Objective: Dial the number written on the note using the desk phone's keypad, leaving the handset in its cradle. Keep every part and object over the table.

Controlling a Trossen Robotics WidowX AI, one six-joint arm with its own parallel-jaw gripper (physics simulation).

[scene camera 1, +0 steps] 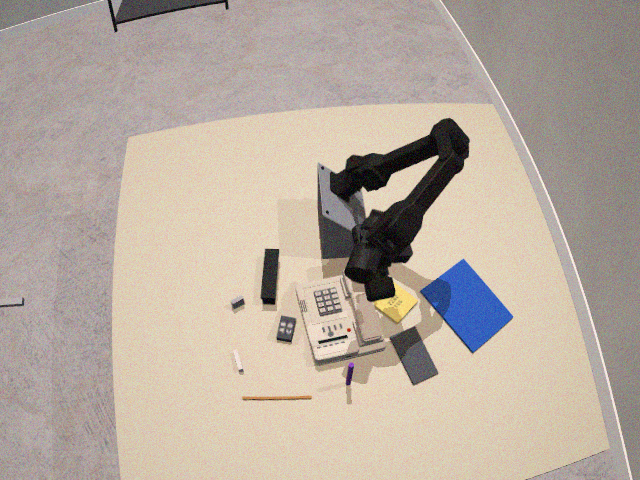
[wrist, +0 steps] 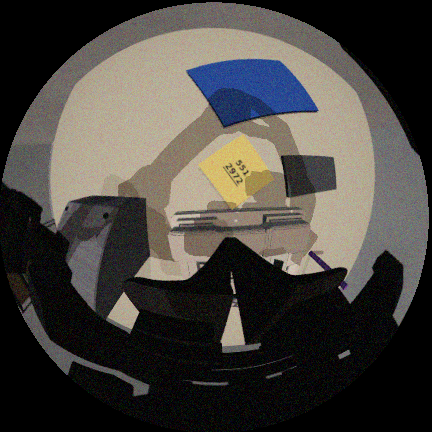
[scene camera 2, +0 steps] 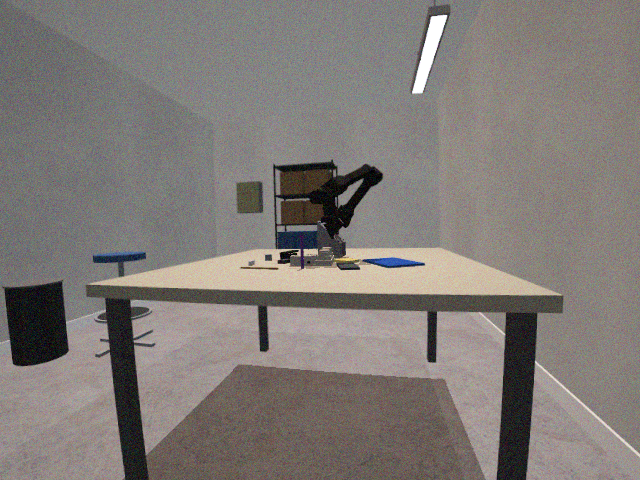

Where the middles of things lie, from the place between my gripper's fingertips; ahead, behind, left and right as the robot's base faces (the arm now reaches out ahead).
My gripper is now 5 cm short of the desk phone (scene camera 1: 334,337), 7 cm to the left of it and 8 cm above it. From my hand the other things lie so: handset (scene camera 1: 366,323): 4 cm ahead, 2 cm to the right, 6 cm below; then blue folder (scene camera 1: 465,302): 2 cm ahead, 27 cm to the left, 10 cm below.
